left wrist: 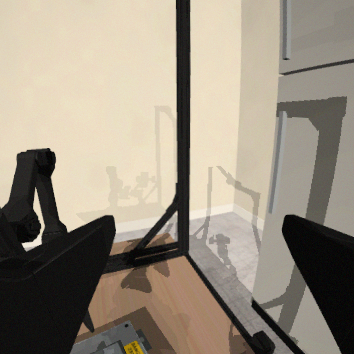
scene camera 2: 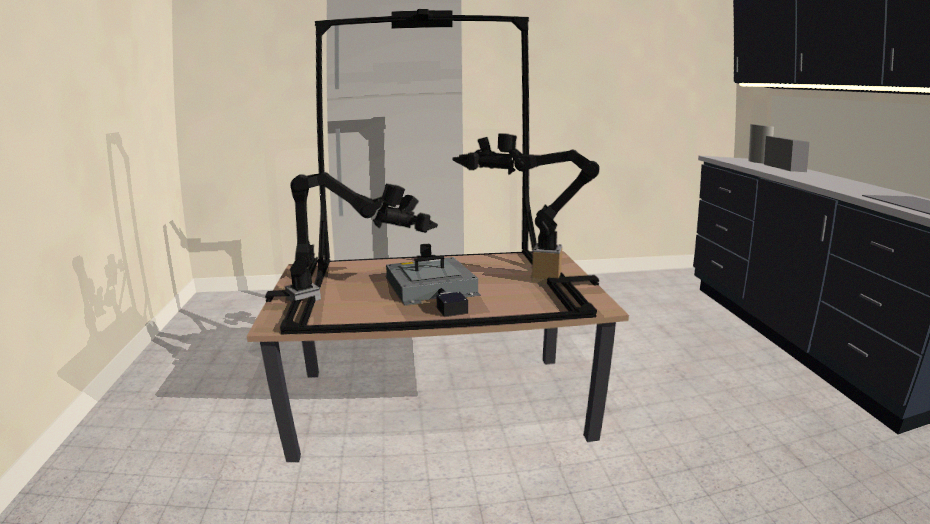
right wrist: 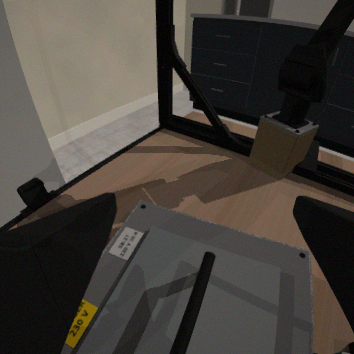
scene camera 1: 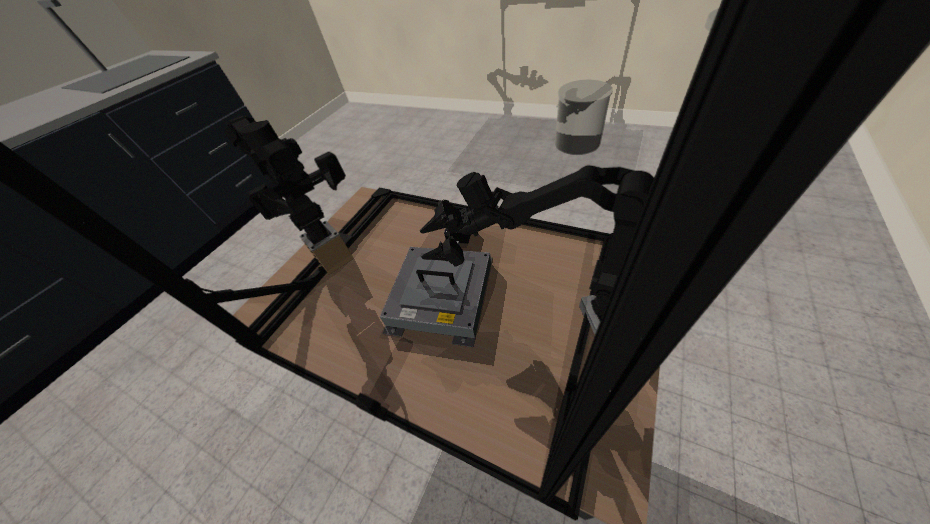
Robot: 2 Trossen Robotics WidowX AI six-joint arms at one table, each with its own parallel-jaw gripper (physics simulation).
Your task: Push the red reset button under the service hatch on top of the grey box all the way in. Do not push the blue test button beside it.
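Observation:
The grey box (scene camera 1: pixel 479 286) (scene camera 2: pixel 429 290) (left wrist: pixel 111 334) (right wrist: pixel 225 237) stands on the table, its service hatch (scene camera 1: pixel 449 303) (right wrist: pixel 240 290) shut flat on top. The hatch's black handle (scene camera 1: pixel 435 272) (scene camera 2: pixel 429 258) (right wrist: pixel 197 295) stands upright. The red reset button and blue test button are hidden. My right gripper (scene camera 1: pixel 423 243) (scene camera 2: pixel 434 225) (right wrist: pixel 206 203) is open and empty, above the box and clear of the handle, its fingers on either side of the handle in the right wrist view. My left gripper (scene camera 2: pixel 455 158) (left wrist: pixel 199 223) is open and empty, much higher up.
A small black box (scene camera 2: pixel 452 303) stands beside the grey box in scene camera 2. Black rails (scene camera 2: pixel 416 324) edge the wooden table (scene camera 2: pixel 351 305). The left arm's base stands on a brown block (scene camera 1: pixel 335 254) (scene camera 2: pixel 546 265) (right wrist: pixel 282 150). A yellow label (scene camera 1: pixel 445 318) (right wrist: pixel 81 324) marks the box.

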